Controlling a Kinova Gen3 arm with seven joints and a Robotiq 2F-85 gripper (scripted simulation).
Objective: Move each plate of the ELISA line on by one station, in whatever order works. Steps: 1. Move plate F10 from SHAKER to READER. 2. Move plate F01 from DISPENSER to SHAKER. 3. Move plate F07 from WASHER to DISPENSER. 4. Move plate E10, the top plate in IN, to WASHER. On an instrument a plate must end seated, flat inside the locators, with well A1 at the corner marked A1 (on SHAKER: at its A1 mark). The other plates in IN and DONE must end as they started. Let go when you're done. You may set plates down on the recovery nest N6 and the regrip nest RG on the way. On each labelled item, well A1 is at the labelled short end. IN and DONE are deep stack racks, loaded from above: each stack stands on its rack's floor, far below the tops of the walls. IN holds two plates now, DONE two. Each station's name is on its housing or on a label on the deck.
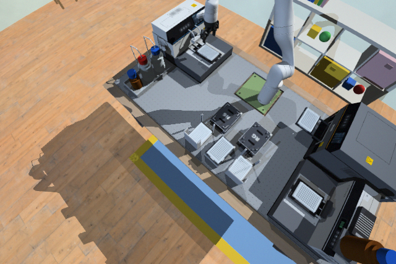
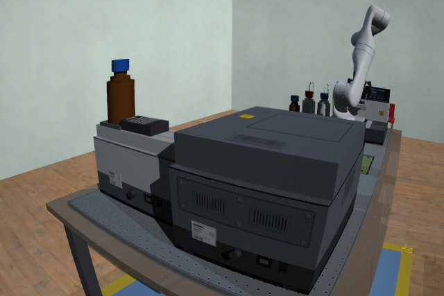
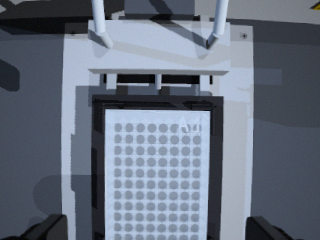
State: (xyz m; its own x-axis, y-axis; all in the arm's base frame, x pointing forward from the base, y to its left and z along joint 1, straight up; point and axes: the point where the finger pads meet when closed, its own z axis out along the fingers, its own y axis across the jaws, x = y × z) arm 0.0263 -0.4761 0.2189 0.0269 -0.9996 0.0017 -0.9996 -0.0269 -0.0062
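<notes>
Now: the A1 mark 30 mm behind my hand, 50 mm to the right of it and 130 mm below it. Round my hand: washer 10 mm ahead, 250 mm to the right, 120 mm below; then tall brown bottle 450 mm ahead, 1140 mm to the left, 70 mm above.
</notes>
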